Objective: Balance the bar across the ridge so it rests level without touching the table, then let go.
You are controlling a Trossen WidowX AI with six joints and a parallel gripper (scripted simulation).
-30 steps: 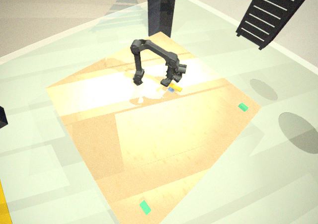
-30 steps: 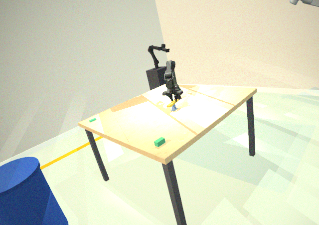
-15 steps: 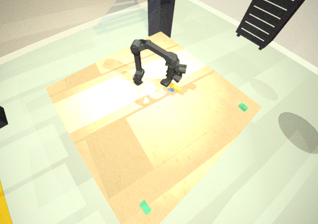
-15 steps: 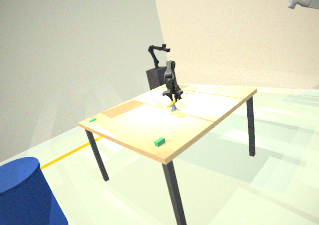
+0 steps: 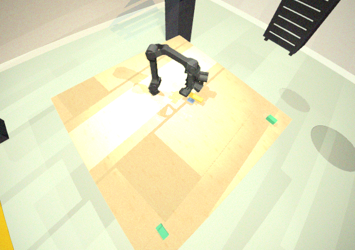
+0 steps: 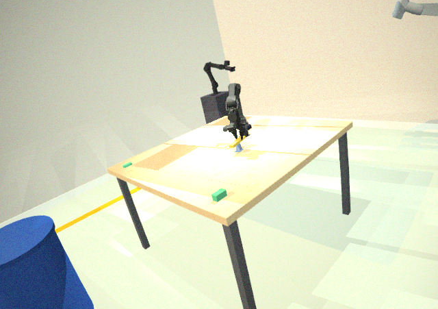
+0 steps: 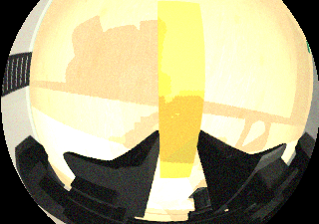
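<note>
My gripper tip is 30 mm short of the yellow bar and 10 mm to the right of it.
</note>
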